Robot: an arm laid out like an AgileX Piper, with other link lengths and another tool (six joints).
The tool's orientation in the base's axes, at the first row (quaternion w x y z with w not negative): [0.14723 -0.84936 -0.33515 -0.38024]
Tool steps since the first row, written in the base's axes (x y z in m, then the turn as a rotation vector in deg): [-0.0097 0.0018 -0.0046 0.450 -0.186 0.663]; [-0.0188 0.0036 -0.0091 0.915 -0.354 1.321]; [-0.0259 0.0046 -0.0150 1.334 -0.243 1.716]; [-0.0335 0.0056 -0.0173 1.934 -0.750 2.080]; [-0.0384 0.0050 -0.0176 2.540 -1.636 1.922]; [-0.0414 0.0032 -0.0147 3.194 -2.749 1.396]
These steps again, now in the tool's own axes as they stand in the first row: [-0.0073 -0.0079 -0.0013 0.627 0.446 -0.290]; [-0.0143 -0.0155 -0.0024 1.267 0.889 -0.560]; [-0.0217 -0.0211 -0.0018 1.815 1.095 -0.538]; [-0.0266 -0.0270 -0.0040 2.146 1.877 -0.709]; [-0.0295 -0.0299 -0.0067 1.918 2.937 -0.719]; [-0.0296 -0.0306 -0.0112 1.335 4.195 -0.572]
